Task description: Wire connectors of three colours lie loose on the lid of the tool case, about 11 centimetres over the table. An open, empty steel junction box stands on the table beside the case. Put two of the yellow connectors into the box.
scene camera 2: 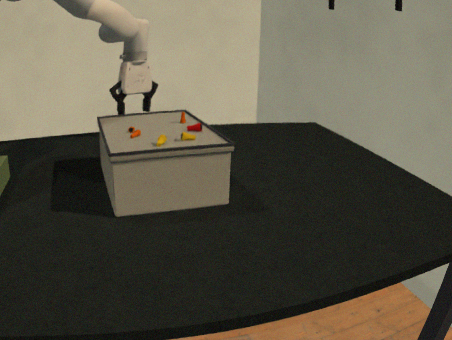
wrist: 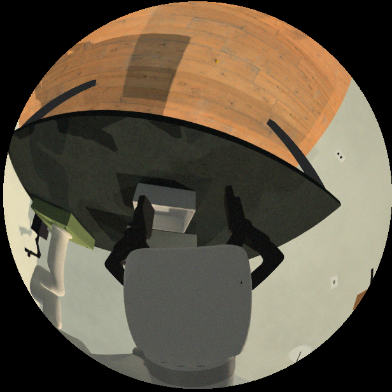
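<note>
Two yellow connectors (scene camera 2: 161, 140) (scene camera 2: 188, 136) lie on the light lid of the tool case (scene camera 2: 172, 182) (wrist: 175, 240), near its front edge in the scene view. A small yellow connector (wrist: 216, 61) lies on the floor beyond the table edge. The steel junction box (wrist: 167, 195) stands open on the table beside the case in the wrist view; the case hides it in the scene view. The visible part of its inside shows no connector; the left finger covers part. My gripper (scene camera 2: 134, 109) (wrist: 185, 198) is open and empty, beyond the lid's far edge in the scene view.
A red connector (scene camera 2: 194, 127) and orange connectors (scene camera 2: 183, 118) (scene camera 2: 135, 134) also lie on the lid. A green block (scene camera 2: 3, 174) (wrist: 72, 225) is at the left. The dark table (scene camera 2: 300, 225) (wrist: 200, 155) has a curved edge, with wooden floor (wrist: 240, 75) beyond it.
</note>
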